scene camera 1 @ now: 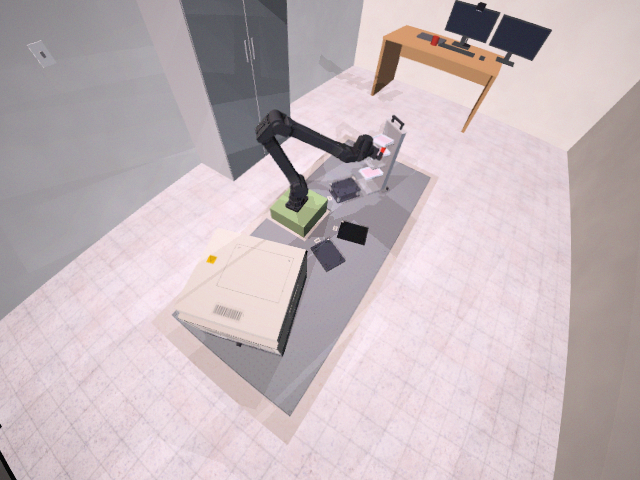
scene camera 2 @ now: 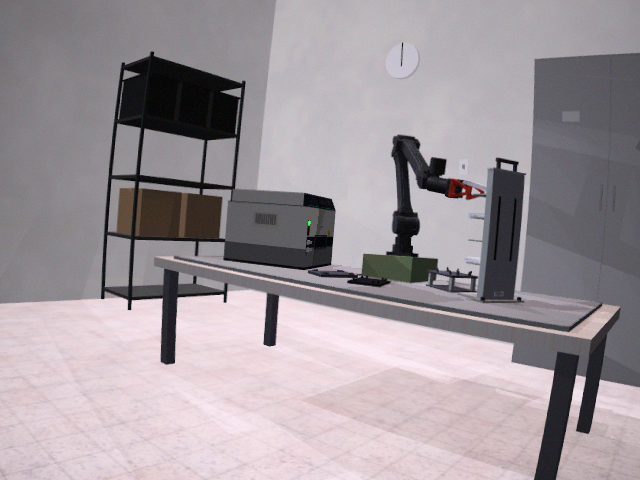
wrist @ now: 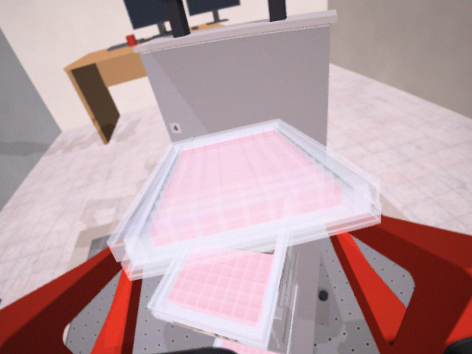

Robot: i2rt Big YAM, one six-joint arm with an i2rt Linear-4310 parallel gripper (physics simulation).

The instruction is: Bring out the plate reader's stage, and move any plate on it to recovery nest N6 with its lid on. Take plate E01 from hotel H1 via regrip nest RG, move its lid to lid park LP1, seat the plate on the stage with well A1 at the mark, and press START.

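Frame: origin at the arm's base, x back, y down, z right, level; centimetres.
Seen in the pictures: gripper, fingertip midpoint: [scene camera 1: 378, 144] [scene camera 2: 477, 192] [wrist: 231, 226]; arm's base at its link origin: [scene camera 1: 297, 202] [scene camera 2: 402, 256].
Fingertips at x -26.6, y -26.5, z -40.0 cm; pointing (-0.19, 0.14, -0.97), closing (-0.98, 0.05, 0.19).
Pixels of each thing's top centre, then the offset from my fingertips to it.
- lidded clear plate with pink wells, top centre: [wrist: 224, 126] [scene camera 1: 383, 136] dy -4.1, dx -1.1, dz -2.5 cm
- second lidded plate at its top centre: [wrist: 230, 244] dy +7.0, dx +0.2, dz -4.5 cm
- regrip nest at its top centre: [scene camera 2: 452, 268] [scene camera 1: 345, 185] dy +28.0, dx +10.0, dz +10.3 cm
My gripper [scene camera 1: 381, 151] [scene camera 2: 468, 190] [wrist: 231, 226] is open, its red fingers spread wide at the top shelf of the grey plate hotel [scene camera 1: 395, 143] [scene camera 2: 501, 233] [wrist: 241, 81]. A lidded clear plate with pink wells [wrist: 248, 182] [scene camera 1: 384, 140] lies on that shelf, in the slot marked 4. The fingers stand to either side of its near edge, slightly below it, apart from it. A second lidded plate [wrist: 224, 284] sits on the shelf beneath, and another [scene camera 1: 371, 172] lower down.
The regrip nest [scene camera 1: 345, 189] [scene camera 2: 451, 278] stands between the hotel and the arm's green base [scene camera 1: 299, 212] [scene camera 2: 399, 268]. Two flat black nests [scene camera 1: 352, 232] [scene camera 1: 327, 254] lie near the reader. A black shelf rack [scene camera 2: 110, 190] and a wooden desk [scene camera 1: 442, 57] stand off the table.
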